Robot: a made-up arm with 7 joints.
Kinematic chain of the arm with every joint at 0, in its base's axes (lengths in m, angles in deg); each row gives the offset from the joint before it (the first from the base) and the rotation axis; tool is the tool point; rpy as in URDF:
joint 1: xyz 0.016 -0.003 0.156 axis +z
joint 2: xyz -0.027 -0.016 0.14 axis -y
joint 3: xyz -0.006 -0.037 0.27 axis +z
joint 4: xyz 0 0.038 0.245 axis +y
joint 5: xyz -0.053 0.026 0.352 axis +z
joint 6: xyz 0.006 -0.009 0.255 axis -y
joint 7: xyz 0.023 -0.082 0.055 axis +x
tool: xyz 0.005 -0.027 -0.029 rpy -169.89 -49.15 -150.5
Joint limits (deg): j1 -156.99..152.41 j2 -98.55..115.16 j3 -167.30..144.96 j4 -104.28..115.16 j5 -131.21..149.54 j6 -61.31..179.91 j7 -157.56..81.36
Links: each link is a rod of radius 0.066 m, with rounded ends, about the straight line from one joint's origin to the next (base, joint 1, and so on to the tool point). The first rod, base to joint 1, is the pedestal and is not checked.
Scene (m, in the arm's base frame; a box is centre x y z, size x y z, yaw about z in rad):
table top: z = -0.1
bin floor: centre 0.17 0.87 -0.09 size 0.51 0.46 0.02 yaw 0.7
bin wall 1: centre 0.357 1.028 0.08 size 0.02 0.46 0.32 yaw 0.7
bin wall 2: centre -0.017 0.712 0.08 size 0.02 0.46 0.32 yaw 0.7
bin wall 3: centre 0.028 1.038 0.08 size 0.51 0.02 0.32 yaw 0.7
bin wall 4: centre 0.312 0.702 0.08 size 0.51 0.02 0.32 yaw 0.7
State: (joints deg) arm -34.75 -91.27 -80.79 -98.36 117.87 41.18 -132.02
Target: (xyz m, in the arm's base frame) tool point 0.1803 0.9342 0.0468
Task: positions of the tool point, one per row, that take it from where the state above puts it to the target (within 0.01 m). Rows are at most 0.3 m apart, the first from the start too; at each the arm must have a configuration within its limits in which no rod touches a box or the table.
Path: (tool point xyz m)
1: 0.8172 0.3177 0.4545
2: 0.8665 0.3517 0.5785
3: 0.8968 0.3816 0.6816
4: 0.9158 0.4140 0.7504
5: 0.9248 0.4601 0.7780
6: 0.9164 0.5304 0.7643
7: 0.8757 0.6271 0.7156
8: 0.7857 0.7411 0.6422
9: 0.6354 0.8502 0.5570
10: 0.4271 0.9243 0.4718
11: 0.1803 0.9342 0.3970
12: 0.1834 0.9495 0.2229
13: 0.1804 0.9342 0.0468

